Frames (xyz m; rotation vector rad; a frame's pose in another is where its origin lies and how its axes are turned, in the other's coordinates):
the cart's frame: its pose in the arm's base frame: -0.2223 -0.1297 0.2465 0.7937 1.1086 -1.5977
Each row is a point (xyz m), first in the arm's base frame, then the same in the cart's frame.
Working: the arm's base frame: its pose in the cart's frame: 0.1082 0.2701 -0.2058 -0.7937 -1.1086 1.5977

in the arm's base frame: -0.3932 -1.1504 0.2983
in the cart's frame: 0.3672 -0.0903 0.9647
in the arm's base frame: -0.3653 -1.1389 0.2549
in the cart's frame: 0.3936 -0.0525 0.9388
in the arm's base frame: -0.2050 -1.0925 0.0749
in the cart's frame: 0.4904 0.1470 0.8335
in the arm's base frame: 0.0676 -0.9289 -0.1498
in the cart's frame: 0.5526 0.4562 0.6053
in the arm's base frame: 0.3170 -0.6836 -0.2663
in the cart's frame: 0.4963 0.7062 0.3401
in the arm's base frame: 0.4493 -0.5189 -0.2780
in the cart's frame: 0.4096 0.8218 0.1856
